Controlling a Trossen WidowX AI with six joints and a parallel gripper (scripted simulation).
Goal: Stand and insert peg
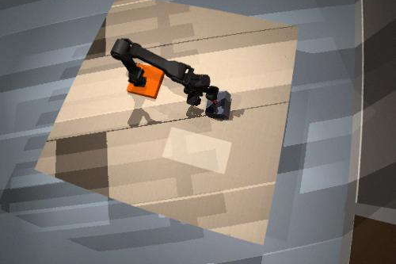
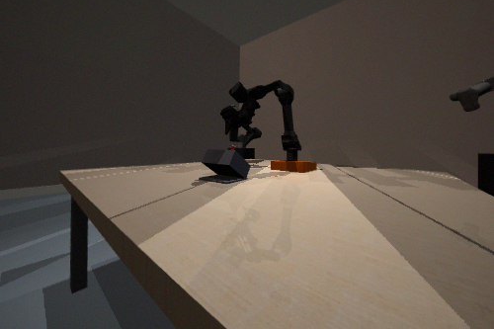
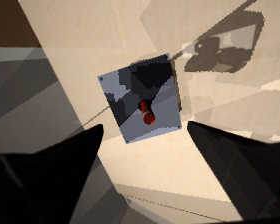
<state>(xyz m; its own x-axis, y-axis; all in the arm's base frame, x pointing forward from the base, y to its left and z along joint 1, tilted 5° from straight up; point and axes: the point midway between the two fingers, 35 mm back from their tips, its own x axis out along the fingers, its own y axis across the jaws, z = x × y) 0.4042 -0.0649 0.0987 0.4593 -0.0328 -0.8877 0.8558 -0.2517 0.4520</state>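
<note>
My gripper tip is now 30 mm above the red peg and 10 mm short of it. From my gripper tip the other things lie so: dark sloped panel: 80 mm below, 50 mm ahead.
</note>
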